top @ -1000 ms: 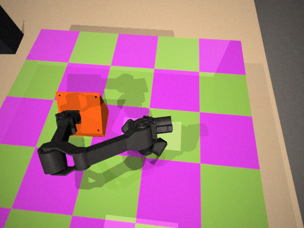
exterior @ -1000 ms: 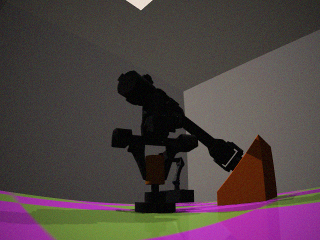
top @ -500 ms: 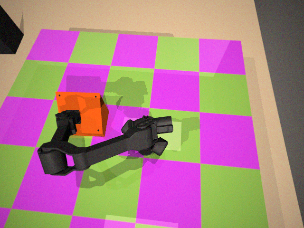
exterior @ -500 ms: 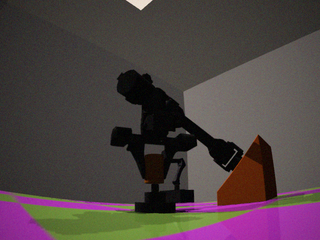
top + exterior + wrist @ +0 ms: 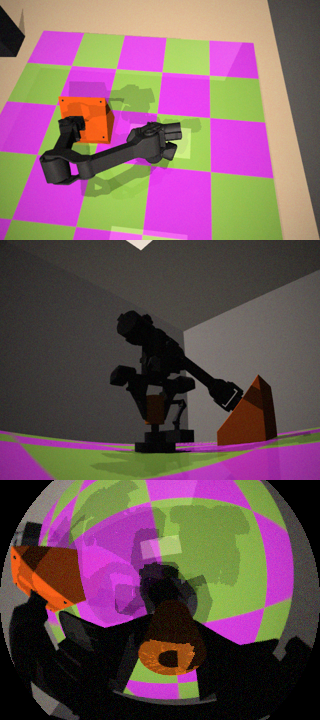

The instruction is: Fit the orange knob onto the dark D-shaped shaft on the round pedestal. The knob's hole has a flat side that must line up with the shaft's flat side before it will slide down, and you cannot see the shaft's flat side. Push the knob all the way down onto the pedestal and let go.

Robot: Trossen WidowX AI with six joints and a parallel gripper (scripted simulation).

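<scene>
The orange knob lies 20 mm above my gripper tip. From my gripper tip the other things lie so: dark round pedestal (40 mm below).
</scene>
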